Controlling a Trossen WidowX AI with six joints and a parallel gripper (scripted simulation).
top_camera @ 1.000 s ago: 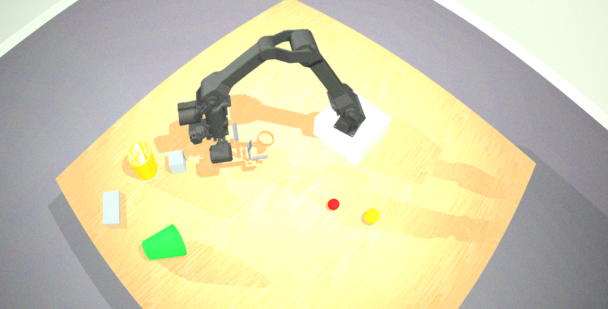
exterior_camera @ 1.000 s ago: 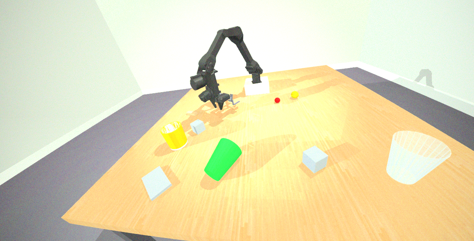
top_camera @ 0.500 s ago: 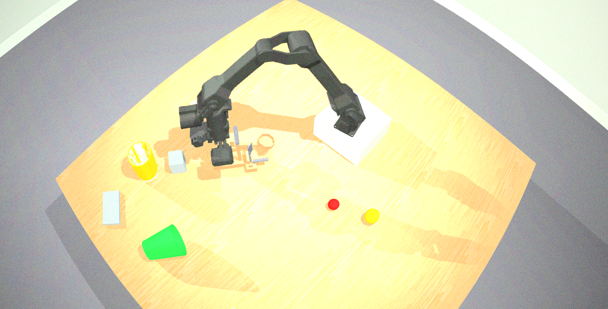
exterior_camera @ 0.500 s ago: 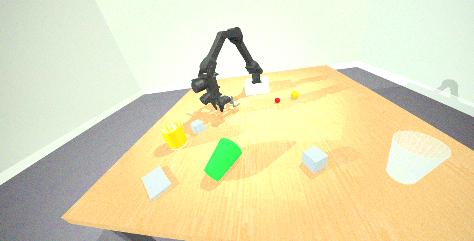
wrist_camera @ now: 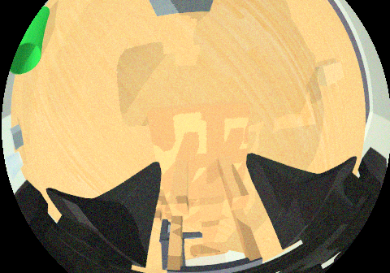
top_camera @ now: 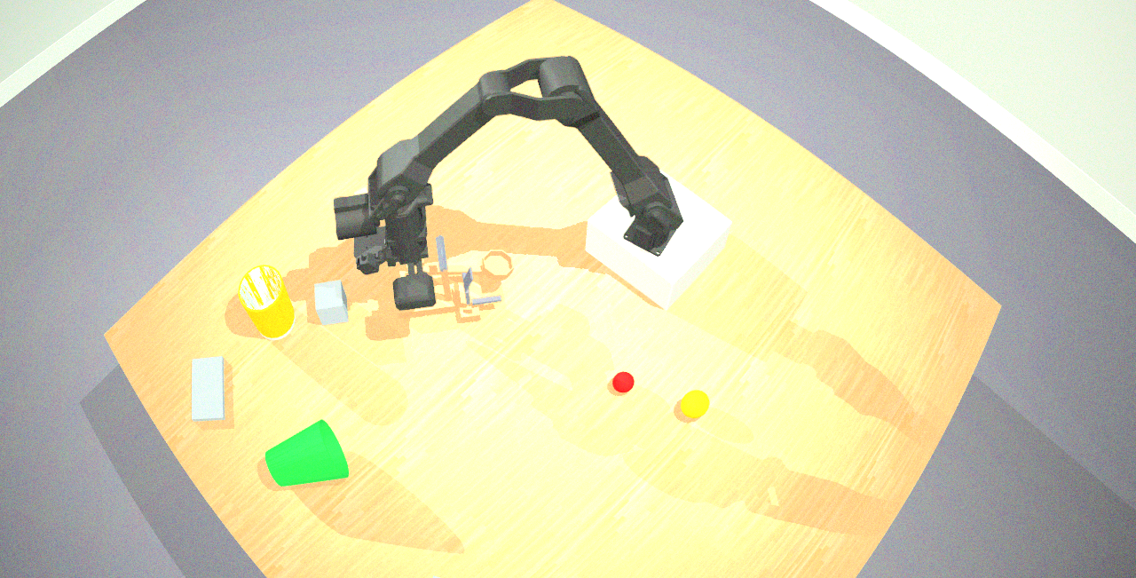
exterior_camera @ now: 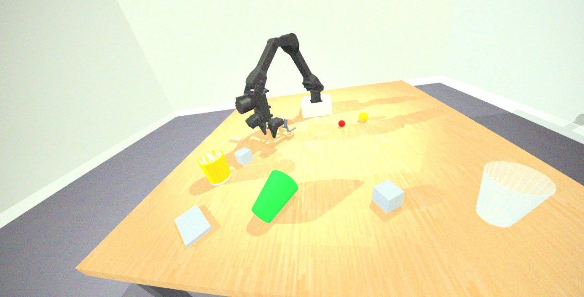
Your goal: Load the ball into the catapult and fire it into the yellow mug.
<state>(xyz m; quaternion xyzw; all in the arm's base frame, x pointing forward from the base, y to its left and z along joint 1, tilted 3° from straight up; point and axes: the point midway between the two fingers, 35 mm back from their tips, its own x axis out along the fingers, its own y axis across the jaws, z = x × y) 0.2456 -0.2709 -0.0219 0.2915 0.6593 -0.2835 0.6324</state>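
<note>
Right now the red ball is 350 mm to the left of my gripper tip, 30 mm behind it and 20 mm below it. The rest, counted from my gripper tip: small tan block 190 mm to the right, 90 mm behind, 30 mm below; yellow mug 200 mm to the right, 190 mm ahead, 10 mm below; wooden catapult 70 mm to the left, 40 mm behind, 20 mm above.
</note>
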